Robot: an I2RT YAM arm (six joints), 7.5 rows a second.
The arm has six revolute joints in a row. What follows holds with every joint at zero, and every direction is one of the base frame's. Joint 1 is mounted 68 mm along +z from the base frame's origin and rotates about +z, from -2.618 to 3.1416 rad. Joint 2 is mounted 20 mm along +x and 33.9 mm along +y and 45.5 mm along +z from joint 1 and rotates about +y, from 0 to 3.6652 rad. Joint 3 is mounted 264 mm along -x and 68.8 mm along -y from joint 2 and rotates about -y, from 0 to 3.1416 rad. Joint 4 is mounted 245 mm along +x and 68.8 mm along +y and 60 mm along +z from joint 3 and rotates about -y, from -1.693 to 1.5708 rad. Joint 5 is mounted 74 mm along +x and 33.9 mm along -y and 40.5 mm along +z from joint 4 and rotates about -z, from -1.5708 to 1.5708 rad. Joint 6 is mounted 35.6 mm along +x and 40.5 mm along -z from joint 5 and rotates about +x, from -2.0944 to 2.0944 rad. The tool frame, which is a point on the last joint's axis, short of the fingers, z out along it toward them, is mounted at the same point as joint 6; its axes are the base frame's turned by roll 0, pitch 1.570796 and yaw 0 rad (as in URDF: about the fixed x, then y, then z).
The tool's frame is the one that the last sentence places.
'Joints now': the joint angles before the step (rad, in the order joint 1, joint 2, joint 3, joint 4, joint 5, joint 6). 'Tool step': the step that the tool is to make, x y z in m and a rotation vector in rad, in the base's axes. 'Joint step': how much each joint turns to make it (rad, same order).
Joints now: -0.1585, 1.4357, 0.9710, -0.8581, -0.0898, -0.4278
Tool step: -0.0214, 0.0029, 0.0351, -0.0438, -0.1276, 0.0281
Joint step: -0.0002, -0.1589, 0.0003, -0.0290, 0.0133, -0.0341
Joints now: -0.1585, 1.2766, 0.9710, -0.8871, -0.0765, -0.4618
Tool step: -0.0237, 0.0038, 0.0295, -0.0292, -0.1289, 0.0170
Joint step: 0.0001, -0.1486, 0.0002, -0.0183, 0.0004, -0.0189
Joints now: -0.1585, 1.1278, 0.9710, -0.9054, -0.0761, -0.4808
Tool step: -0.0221, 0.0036, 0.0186, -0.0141, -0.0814, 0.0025
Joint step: 0.0003, -0.1128, -0.0001, -0.0303, -0.0002, -0.0024
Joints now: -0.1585, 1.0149, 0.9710, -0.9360, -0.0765, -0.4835
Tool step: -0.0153, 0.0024, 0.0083, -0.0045, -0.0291, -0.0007
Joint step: -0.0002, -0.0656, -0.0001, -0.0360, 0.0001, 0.0005
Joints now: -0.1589, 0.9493, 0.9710, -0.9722, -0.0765, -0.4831
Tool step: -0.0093, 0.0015, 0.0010, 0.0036, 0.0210, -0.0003
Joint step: 0.0001, -0.0267, 0.0001, -0.0481, 0.0000, 0.0004
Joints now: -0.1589, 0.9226, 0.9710, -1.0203, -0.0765, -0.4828
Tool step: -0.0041, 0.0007, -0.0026, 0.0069, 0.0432, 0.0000
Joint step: 0.0003, -0.0006, -0.0001, -0.0441, 0.0002, 0.0002
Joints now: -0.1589, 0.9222, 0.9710, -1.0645, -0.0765, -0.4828
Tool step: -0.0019, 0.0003, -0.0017, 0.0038, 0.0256, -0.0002
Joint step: 0.0001, 0.0017, -0.0004, -0.0238, 0.0004, 0.0001
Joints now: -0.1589, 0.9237, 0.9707, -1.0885, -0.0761, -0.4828
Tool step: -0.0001, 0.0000, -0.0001, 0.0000, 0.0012, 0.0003
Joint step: -0.0001, 0.0000, -0.0001, -0.0011, 0.0000, -0.0005
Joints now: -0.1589, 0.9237, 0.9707, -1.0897, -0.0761, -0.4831
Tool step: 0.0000, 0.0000, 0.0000, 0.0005, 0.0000, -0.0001
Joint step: -0.0001, 0.0000, 0.0000, -0.0001, -0.0004, 0.0003
